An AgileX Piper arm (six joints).
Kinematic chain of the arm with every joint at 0, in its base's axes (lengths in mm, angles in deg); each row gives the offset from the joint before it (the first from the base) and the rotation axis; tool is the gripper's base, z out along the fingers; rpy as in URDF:
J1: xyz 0 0 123 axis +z
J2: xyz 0 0 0 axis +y
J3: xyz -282.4 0 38.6 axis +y
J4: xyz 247.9 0 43.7 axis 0.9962 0 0.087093
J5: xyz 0 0 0 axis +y
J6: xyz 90.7 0 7.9 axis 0.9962 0 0.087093
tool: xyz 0 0 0 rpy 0 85.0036 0
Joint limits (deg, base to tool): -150..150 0..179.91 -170..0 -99.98..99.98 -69.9..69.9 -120..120
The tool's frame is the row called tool.
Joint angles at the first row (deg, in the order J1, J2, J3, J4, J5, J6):
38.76, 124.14, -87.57, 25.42, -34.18, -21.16
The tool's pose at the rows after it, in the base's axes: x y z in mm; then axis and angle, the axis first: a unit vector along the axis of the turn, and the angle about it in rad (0 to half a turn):
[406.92, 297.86, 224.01, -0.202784, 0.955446, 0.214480, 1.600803]
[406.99, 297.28, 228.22, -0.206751, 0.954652, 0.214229, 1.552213]
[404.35, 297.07, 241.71, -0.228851, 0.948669, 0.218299, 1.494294]
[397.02, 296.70, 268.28, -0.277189, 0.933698, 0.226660, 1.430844]
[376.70, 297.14, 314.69, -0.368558, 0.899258, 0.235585, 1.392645]
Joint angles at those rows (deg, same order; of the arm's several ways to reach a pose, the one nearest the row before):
38.76, 124.14, -87.57, 25.34, -35.29, -20.91
38.76, 124.14, -87.57, 24.29, -37.89, -20.91
38.76, 122.99, -87.57, 21.75, -39.61, -20.91
38.76, 120.09, -87.57, 17.25, -39.59, -20.91
39.36, 113.95, -87.57, 10.18, -34.75, -20.87

